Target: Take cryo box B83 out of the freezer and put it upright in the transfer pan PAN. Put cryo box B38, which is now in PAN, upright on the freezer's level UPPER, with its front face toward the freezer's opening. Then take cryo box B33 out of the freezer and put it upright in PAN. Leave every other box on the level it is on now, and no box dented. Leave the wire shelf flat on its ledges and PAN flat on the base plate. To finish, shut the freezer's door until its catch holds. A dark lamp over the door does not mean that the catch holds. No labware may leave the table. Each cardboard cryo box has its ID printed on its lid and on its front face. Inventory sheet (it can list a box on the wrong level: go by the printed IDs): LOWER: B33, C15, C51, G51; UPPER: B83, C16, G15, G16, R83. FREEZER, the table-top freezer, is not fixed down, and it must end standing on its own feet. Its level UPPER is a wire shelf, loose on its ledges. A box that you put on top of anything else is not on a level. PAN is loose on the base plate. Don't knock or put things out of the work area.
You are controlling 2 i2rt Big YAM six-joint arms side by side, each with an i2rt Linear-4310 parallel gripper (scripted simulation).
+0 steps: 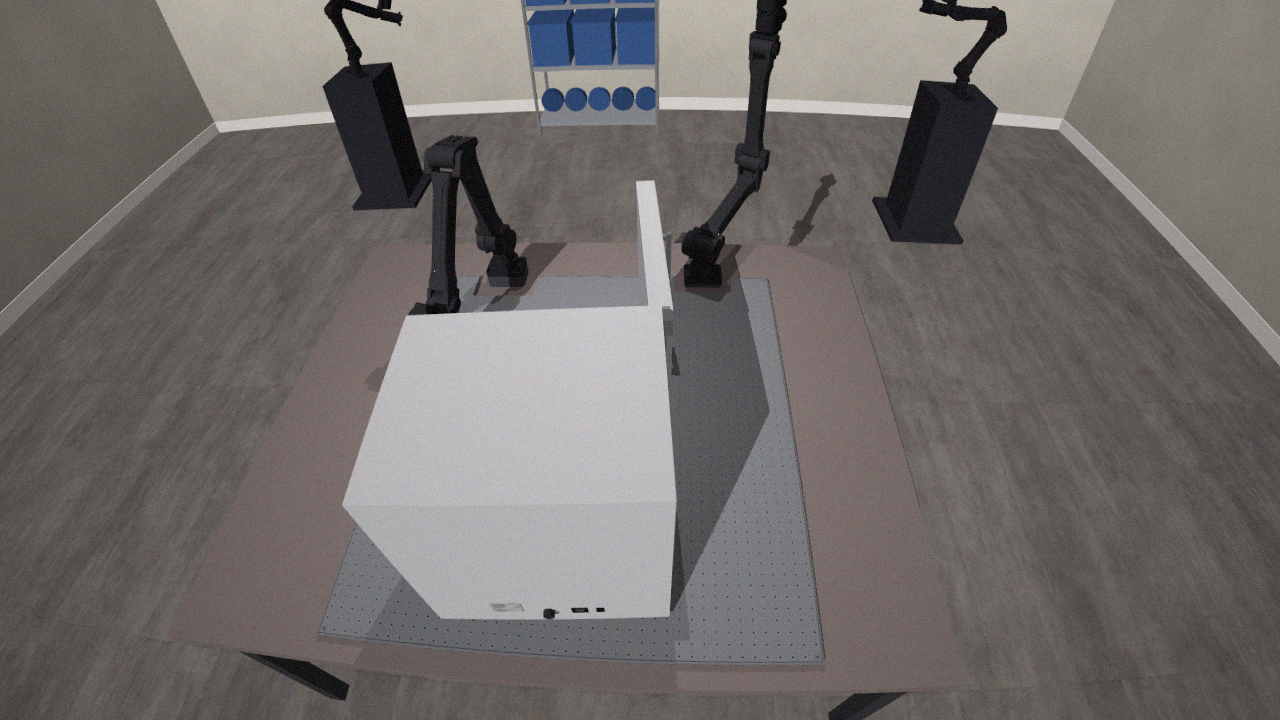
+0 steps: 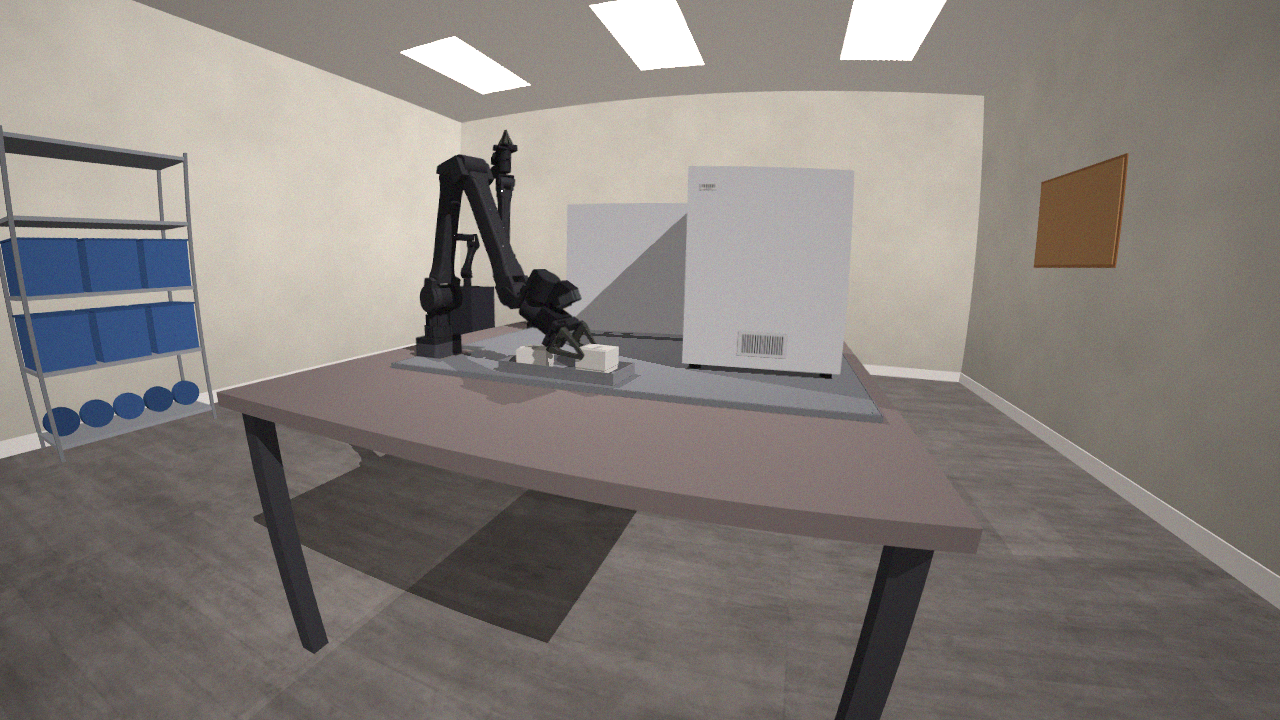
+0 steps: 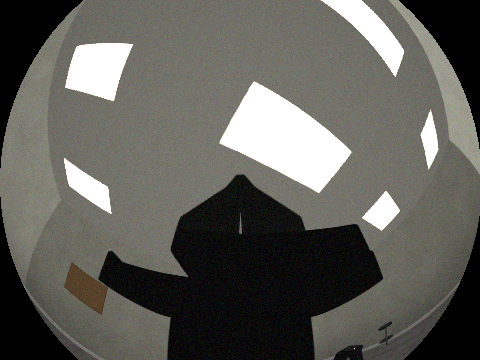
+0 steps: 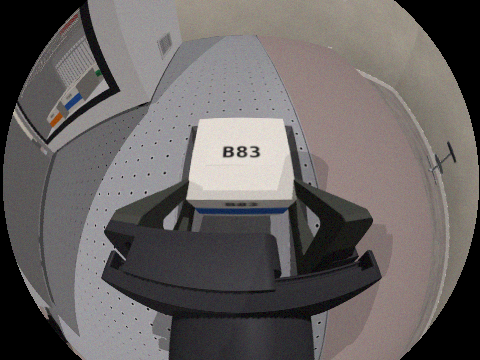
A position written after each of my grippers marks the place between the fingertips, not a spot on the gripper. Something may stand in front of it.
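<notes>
Left gripper, mine (image 3: 240,181). My right gripper (image 2: 590,354), (image 4: 241,182). Freezer (image 1: 515,462), (image 2: 768,249), (image 4: 132,51); out of frame in image 3. Transfer pan (image 2: 564,368); image 1 misses it, hidden by the freezer. Blue-banded cryo box (image 2: 601,358). A blue-banded cryo box (image 4: 80,91).
</notes>
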